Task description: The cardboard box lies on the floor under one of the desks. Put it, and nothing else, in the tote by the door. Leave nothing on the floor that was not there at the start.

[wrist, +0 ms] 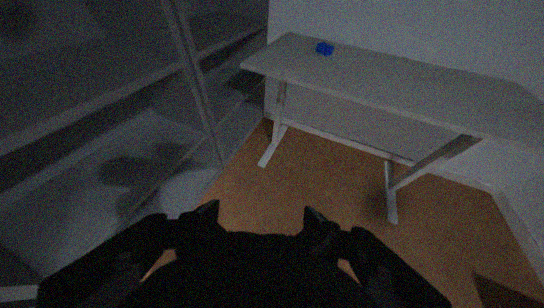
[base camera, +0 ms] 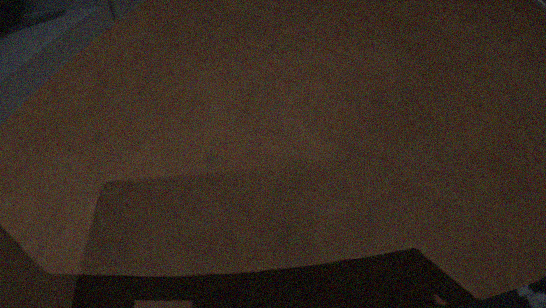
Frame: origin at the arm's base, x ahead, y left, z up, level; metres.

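Where they show: gripper, between the fingertips: (wrist: 261, 212).
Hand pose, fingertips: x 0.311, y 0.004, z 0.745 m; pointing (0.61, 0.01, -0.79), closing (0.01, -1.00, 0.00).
Observation:
After its pixels a point has its place.
My gripper (wrist: 261, 212) {x 0.311, y 0.004, z 0.745 m} is open, with its two dark fingers wide apart at the bottom of the wrist view and nothing between them. Beyond it stands a desk (wrist: 390, 85) {x 1.065, y -0.605, z 0.554 m} with a pale top and white legs, against the wall. The brown floor (wrist: 310, 175) {x 1.066, y -0.456, z -0.396 m} (base camera: 280, 110) {x 0.529, y -0.040, z -0.396 m} shows under this desk, and I see no cardboard box there. The cardboard box and the tote do not show in either view. The pictures are dark and grainy.
A small blue object (wrist: 325, 48) {x 1.397, y -0.305, z 0.590 m} lies on the desk top near its far left end. A grey shelf-like structure with an upright post (wrist: 192, 70) {x 1.062, y 0.420, z 0.523 m} stands at the left of the wrist view. A wall (wrist: 400, 30) {x 1.600, y -0.820, z 0.682 m} is behind the desk. Dark shadows fall across the floor in the base camera view.

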